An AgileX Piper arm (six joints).
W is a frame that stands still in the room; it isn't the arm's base.
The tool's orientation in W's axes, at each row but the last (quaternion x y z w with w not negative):
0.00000, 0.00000, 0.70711, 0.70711
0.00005, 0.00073, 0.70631, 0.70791
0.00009, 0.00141, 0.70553, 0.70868
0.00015, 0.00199, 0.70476, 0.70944
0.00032, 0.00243, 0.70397, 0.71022
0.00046, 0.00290, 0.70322, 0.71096
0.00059, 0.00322, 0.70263, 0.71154
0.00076, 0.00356, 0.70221, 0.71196
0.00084, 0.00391, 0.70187, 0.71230
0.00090, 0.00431, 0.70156, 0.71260
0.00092, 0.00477, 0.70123, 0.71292
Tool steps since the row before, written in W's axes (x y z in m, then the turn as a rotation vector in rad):
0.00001, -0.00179, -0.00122, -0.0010, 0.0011, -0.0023
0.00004, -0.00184, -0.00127, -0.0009, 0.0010, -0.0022
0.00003, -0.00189, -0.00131, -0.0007, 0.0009, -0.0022
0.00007, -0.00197, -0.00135, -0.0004, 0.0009, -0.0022
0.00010, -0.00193, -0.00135, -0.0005, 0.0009, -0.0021
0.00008, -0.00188, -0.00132, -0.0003, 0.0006, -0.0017
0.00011, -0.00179, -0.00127, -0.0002, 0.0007, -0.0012
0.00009, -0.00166, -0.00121, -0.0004, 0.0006, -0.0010
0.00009, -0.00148, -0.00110, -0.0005, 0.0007, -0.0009
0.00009, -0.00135, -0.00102, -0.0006, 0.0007, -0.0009
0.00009, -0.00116, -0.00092, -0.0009, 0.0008, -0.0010
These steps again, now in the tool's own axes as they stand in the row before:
-0.00179, -0.00001, -0.00122, 0.0011, 0.0010, -0.0023
-0.00184, -0.00005, -0.00127, 0.0010, 0.0009, -0.0022
-0.00189, -0.00004, -0.00131, 0.0009, 0.0007, -0.0022
-0.00197, -0.00009, -0.00135, 0.0009, 0.0004, -0.0022
-0.00192, -0.00012, -0.00136, 0.0009, 0.0005, -0.0021
-0.00187, -0.00011, -0.00133, 0.0006, 0.0003, -0.0017
-0.00178, -0.00014, -0.00128, 0.0007, 0.0002, -0.0012
-0.00165, -0.00012, -0.00122, 0.0006, 0.0004, -0.0010
-0.00147, -0.00012, -0.00111, 0.0007, 0.0005, -0.0009
-0.00134, -0.00012, -0.00103, 0.0007, 0.0006, -0.0009
-0.00115, -0.00012, -0.00093, 0.0008, 0.0009, -0.0010

